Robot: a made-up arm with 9 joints. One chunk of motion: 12 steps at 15 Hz.
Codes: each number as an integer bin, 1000 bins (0 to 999) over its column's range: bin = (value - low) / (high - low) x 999, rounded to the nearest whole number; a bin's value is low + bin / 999 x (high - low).
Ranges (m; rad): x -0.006..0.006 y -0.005..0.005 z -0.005..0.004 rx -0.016..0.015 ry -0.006..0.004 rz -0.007..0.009
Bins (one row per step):
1: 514 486 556 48 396 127
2: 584 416 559 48 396 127
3: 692 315 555 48 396 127
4: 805 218 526 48 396 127
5: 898 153 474 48 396 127
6: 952 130 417 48 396 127
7: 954 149 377 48 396 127
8: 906 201 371 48 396 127
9: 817 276 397 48 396 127
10: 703 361 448 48 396 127
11: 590 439 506 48 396 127
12: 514 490 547 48 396 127
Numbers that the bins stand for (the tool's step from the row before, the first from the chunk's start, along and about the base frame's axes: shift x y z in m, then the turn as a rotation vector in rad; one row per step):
1: 0.00017 -0.00014 0.00001 -0.01451 -0.00204 -0.00497
2: 0.00102 -0.00084 0.00004 -0.01451 -0.00204 -0.00497
3: 0.00231 -0.00185 0.00000 -0.01451 -0.00204 -0.00497
4: 0.00367 -0.00282 -0.00026 -0.01451 -0.00204 -0.00497
5: 0.00479 -0.00347 -0.00073 -0.01451 -0.00204 -0.00497
6: 0.00544 -0.00370 -0.00124 -0.01451 -0.00204 -0.00497
7: 0.00546 -0.00351 -0.00160 -0.01451 -0.00204 -0.00497
8: 0.00488 -0.00299 -0.00166 -0.01451 -0.00204 -0.00497
9: 0.00381 -0.00224 -0.00142 -0.01451 -0.00204 -0.00497
10: 0.00244 -0.00139 -0.00096 -0.01451 -0.00204 -0.00497
11: 0.00109 -0.00061 -0.00044 -0.01451 -0.00204 -0.00497
12: 0.00017 -0.00010 -0.00007 -0.01451 -0.00204 -0.00497

